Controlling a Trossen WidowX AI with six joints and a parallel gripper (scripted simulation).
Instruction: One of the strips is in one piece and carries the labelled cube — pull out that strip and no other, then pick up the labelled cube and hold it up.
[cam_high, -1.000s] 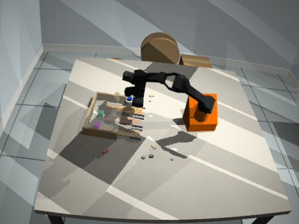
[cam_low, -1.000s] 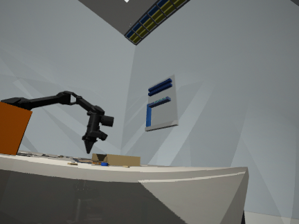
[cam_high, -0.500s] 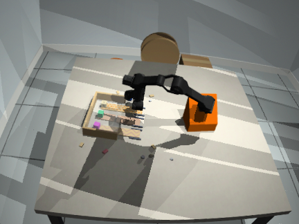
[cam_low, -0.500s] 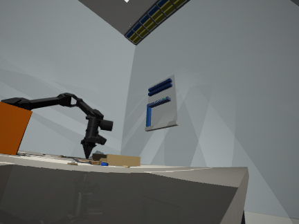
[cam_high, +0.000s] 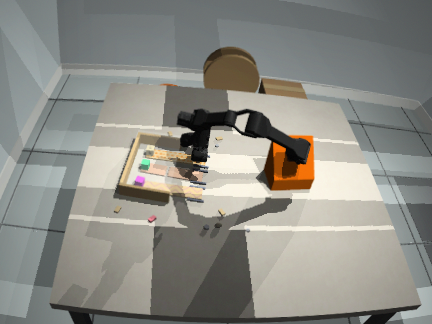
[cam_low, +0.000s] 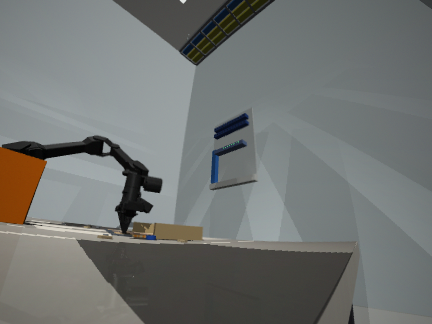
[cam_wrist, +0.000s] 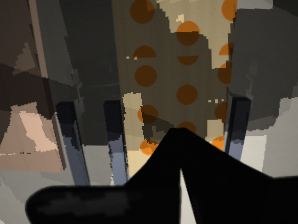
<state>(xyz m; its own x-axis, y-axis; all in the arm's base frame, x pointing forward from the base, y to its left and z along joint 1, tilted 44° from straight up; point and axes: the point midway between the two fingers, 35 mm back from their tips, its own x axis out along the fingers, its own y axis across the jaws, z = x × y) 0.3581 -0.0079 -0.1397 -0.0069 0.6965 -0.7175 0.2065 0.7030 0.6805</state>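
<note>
The cream labelled cube is 200 mm ahead of my gripper tip, 40 mm to the right of it and 10 mm above it. Round my gripper tip: blue disc (40 mm ahead, 110 mm to the right).
</note>
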